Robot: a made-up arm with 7 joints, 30 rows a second.
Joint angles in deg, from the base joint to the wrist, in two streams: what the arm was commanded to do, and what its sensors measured. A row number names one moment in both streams.
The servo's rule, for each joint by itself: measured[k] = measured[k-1] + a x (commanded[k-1-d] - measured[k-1]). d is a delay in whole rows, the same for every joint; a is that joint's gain. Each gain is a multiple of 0.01, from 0.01 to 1. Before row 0 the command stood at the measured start. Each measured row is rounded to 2 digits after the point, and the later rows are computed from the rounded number. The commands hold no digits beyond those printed.
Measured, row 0: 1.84, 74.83, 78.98, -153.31, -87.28, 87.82, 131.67
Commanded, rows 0 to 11: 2.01, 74.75, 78.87, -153.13, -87.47, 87.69, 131.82; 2.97, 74.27, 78.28, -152.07, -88.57, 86.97, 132.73; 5.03, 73.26, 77.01, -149.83, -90.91, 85.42, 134.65; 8.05, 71.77, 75.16, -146.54, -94.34, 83.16, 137.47; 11.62, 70.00, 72.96, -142.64, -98.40, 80.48, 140.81; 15.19, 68.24, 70.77, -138.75, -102.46, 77.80, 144.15; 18.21, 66.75, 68.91, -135.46, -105.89, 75.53, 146.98; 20.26, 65.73, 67.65, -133.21, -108.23, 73.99, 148.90; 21.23, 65.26, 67.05, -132.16, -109.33, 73.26, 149.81; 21.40, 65.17, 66.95, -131.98, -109.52, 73.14, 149.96; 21.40, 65.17, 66.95, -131.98, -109.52, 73.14, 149.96; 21.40, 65.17, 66.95, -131.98, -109.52, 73.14, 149.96
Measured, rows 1 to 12: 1.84, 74.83, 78.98, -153.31, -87.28, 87.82, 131.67; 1.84, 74.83, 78.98, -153.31, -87.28, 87.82, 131.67; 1.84, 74.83, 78.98, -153.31, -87.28, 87.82, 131.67; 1.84, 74.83, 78.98, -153.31, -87.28, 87.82, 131.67; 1.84, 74.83, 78.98, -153.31, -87.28, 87.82, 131.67; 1.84, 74.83, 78.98, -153.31, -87.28, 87.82, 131.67; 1.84, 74.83, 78.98, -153.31, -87.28, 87.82, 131.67; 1.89, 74.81, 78.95, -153.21, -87.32, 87.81, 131.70; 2.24, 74.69, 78.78, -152.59, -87.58, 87.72, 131.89; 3.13, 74.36, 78.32, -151.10, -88.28, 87.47, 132.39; 4.70, 73.76, 77.50, -148.64, -89.55, 87.00, 133.30; 6.91, 72.90, 76.32, -145.40, -91.41, 86.28, 134.65
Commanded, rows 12 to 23: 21.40, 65.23, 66.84, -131.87, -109.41, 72.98, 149.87; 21.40, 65.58, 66.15, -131.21, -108.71, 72.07, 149.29; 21.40, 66.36, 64.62, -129.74, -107.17, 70.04, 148.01; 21.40, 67.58, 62.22, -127.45, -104.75, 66.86, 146.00; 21.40, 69.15, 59.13, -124.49, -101.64, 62.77, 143.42; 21.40, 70.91, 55.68, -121.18, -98.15, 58.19, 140.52; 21.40, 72.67, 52.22, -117.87, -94.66, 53.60, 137.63; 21.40, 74.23, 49.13, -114.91, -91.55, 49.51, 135.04; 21.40, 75.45, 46.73, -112.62, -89.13, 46.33, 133.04; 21.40, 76.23, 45.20, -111.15, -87.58, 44.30, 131.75; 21.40, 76.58, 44.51, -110.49, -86.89, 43.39, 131.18; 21.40, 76.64, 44.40, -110.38, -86.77, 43.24, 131.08
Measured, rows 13 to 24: 9.56, 71.83, 74.88, -141.81, -93.73, 85.35, 136.36; 12.33, 70.66, 73.33, -138.38, -96.28, 84.27, 138.27; 14.87, 69.53, 71.85, -135.59, -98.79, 83.14, 140.18; 16.91, 68.55, 70.60, -133.74, -101.00, 82.05, 141.91; 18.35, 67.77, 69.65, -132.79, -102.79, 81.07, 143.36; 19.33, 67.17, 68.95, -132.35, -104.20, 80.20, 144.55; 19.99, 66.71, 68.43, -132.15, -105.32, 79.42, 145.52; 20.44, 66.37, 68.02, -132.00, -106.18, 78.71, 146.30; 20.75, 66.19, 67.53, -131.57, -106.71, 77.98, 146.84; 20.96, 66.23, 66.77, -130.58, -106.81, 77.11, 147.05; 21.10, 66.54, 65.59, -128.89, -106.38, 75.98, 146.86; 21.20, 67.14, 63.91, -126.51, -105.38, 74.53, 146.24
